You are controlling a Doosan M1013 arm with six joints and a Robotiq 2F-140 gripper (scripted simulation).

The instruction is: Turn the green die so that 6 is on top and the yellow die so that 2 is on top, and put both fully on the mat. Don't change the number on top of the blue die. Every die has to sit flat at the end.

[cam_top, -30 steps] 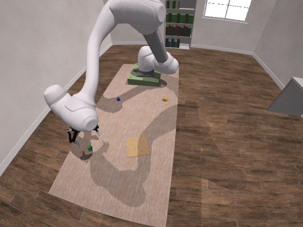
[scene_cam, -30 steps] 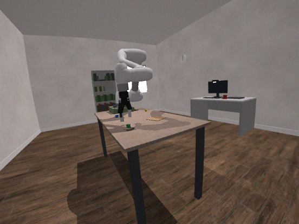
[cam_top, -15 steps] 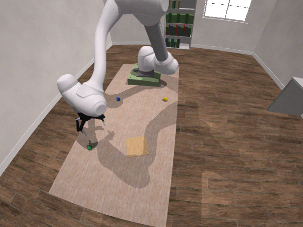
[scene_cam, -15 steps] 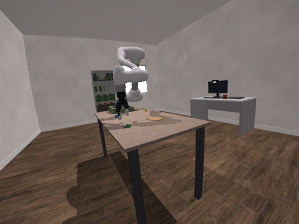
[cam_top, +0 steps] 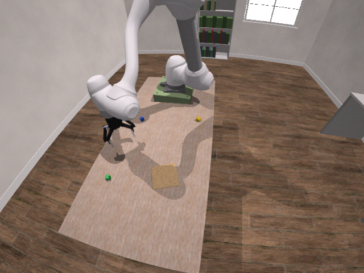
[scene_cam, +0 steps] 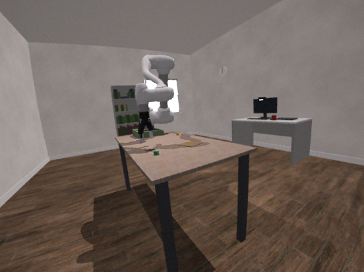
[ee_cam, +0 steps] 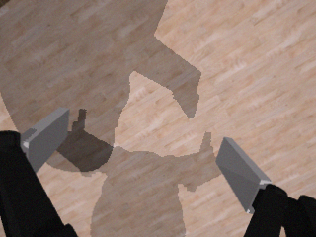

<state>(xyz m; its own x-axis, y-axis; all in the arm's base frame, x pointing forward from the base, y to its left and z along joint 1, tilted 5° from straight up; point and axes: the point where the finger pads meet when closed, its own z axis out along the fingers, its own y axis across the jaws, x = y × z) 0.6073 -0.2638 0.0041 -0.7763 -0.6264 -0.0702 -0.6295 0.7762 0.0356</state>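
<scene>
My gripper is now 25 cm past the blue die, 6 cm above it and 5 cm to the right of it. The rest, counted from my hand: green die: 23 cm ahead, 6 cm below, 4 cm to the right; then tan mat: 28 cm to the left, 19 cm ahead, 7 cm below; then yellow die: 46 cm to the left, 26 cm behind, 6 cm below.
</scene>
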